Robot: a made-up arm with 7 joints. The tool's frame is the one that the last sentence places. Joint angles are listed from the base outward.
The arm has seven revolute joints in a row. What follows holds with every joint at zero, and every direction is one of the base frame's.
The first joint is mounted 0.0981 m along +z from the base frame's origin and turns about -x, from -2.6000 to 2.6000 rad.
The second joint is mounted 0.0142 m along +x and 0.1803 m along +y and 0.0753 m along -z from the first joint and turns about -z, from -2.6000 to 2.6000 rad.
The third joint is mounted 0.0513 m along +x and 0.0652 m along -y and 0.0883 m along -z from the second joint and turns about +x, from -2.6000 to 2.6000 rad.
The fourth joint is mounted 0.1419 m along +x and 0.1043 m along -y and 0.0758 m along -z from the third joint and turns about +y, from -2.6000 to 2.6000 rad.
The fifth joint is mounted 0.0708 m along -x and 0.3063 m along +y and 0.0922 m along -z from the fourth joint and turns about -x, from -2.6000 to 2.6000 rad.
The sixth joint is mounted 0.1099 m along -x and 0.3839 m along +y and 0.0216 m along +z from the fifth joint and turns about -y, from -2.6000 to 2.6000 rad.
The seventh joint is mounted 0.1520 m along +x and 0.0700 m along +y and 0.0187 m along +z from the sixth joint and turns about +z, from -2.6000 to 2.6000 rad.
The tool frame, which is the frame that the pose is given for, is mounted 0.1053 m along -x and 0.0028 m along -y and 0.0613 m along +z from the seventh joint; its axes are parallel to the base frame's.
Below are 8 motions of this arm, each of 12 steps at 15 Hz.
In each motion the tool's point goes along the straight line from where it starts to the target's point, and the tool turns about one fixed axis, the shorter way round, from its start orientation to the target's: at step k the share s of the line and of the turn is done. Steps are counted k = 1, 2, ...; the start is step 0. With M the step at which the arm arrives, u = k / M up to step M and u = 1 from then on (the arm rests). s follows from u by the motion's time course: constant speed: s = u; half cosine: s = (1 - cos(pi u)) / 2; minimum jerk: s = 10 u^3 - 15 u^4 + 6 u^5.
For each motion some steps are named. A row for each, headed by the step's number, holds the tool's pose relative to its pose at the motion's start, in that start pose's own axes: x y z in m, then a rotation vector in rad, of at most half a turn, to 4 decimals.
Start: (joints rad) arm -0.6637 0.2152 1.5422 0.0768 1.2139 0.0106 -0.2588
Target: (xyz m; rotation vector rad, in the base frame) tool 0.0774 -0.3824 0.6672 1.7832 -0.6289 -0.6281
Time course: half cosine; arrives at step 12
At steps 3, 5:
3: 0.0210 -0.0659 0.0853 0.1414 -0.0778 0.0148
5: 0.0532 -0.1667 0.2158 0.3578 -0.1969 0.0375

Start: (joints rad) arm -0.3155 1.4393 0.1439 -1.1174 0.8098 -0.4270 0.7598
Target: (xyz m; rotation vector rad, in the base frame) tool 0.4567 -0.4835 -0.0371 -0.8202 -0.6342 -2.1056
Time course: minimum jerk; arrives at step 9
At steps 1, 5, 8, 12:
1: 0.0041 -0.0039 0.0013 0.0026 -0.0058 -0.0133
5: 0.2170 -0.2024 0.0663 0.1369 -0.3048 -0.6976
8: 0.3556 -0.3316 0.1086 0.2244 -0.4994 -1.1429
12: 0.3597 -0.3355 0.1099 0.2270 -0.5053 -1.1562

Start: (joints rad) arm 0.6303 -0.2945 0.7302 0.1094 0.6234 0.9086 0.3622
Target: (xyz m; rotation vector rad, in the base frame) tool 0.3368 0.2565 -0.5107 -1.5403 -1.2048 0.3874
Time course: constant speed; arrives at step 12
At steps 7, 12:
7: -0.0432 -0.2155 -0.3176 -0.7286 -0.0463 -0.0152
12: -0.0740 -0.3694 -0.5445 -1.2490 -0.0794 -0.0261

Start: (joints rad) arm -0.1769 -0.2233 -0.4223 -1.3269 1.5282 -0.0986 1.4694
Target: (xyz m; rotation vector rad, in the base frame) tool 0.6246 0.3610 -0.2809 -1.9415 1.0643 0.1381
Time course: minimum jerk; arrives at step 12
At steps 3, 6, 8, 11, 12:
3: 0.0008 0.0007 -0.0167 -0.0258 0.0743 0.0753
6: 0.0036 0.0033 -0.0806 -0.1246 0.3588 0.3638
8: 0.0057 0.0052 -0.1273 -0.1969 0.5670 0.5749
11: 0.0072 0.0065 -0.1603 -0.2479 0.7140 0.7239
12: 0.0073 0.0066 -0.1612 -0.2491 0.7176 0.7276

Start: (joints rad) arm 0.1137 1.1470 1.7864 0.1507 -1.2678 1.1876 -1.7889
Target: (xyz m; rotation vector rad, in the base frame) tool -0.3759 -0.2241 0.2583 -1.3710 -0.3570 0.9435
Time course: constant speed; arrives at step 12
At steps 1, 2, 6, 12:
1: 0.0003 -0.0129 -0.0186 0.0579 -0.0229 0.0260
2: 0.0006 -0.0257 -0.0373 0.1159 -0.0457 0.0521
6: 0.0018 -0.0772 -0.1118 0.3477 -0.1372 0.1562
12: 0.0037 -0.1544 -0.2235 0.6954 -0.2744 0.3124

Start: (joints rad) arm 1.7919 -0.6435 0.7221 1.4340 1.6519 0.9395 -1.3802
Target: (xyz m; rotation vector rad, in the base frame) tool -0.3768 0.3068 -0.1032 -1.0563 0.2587 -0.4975
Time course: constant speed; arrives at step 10
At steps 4, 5, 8, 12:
4: 0.0753 0.0016 0.1041 0.3002 0.1393 -0.3763
5: 0.0941 0.0020 0.1302 0.3753 0.1742 -0.4704
8: 0.1505 0.0032 0.2083 0.6005 0.2787 -0.7527
12: 0.1882 0.0040 0.2603 0.7506 0.3483 -0.9408

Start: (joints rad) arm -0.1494 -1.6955 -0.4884 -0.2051 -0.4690 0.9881 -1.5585
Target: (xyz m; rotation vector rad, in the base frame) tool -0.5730 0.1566 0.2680 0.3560 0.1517 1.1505
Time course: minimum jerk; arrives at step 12
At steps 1, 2, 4, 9, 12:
1: 0.0001 0.0021 0.0003 -0.0042 0.0037 0.0033
2: 0.0008 0.0149 0.0021 -0.0291 0.0256 0.0228
4: 0.0046 0.0879 0.0124 -0.1718 0.1517 0.1345
9: 0.0196 0.3755 0.0531 -0.7340 0.6478 0.5747
12: 0.0219 0.4188 0.0593 -0.8187 0.7226 0.6410

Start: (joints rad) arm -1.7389 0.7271 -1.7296 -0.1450 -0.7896 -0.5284 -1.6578
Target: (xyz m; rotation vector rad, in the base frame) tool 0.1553 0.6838 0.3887 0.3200 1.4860 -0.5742
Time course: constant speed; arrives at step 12
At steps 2, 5, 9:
2: 0.0064 -0.0084 0.0046 -0.0145 0.0179 0.1354
5: 0.0161 -0.0209 0.0114 -0.0362 0.0447 0.3386
9: 0.0290 -0.0377 0.0205 -0.0652 0.0804 0.6094

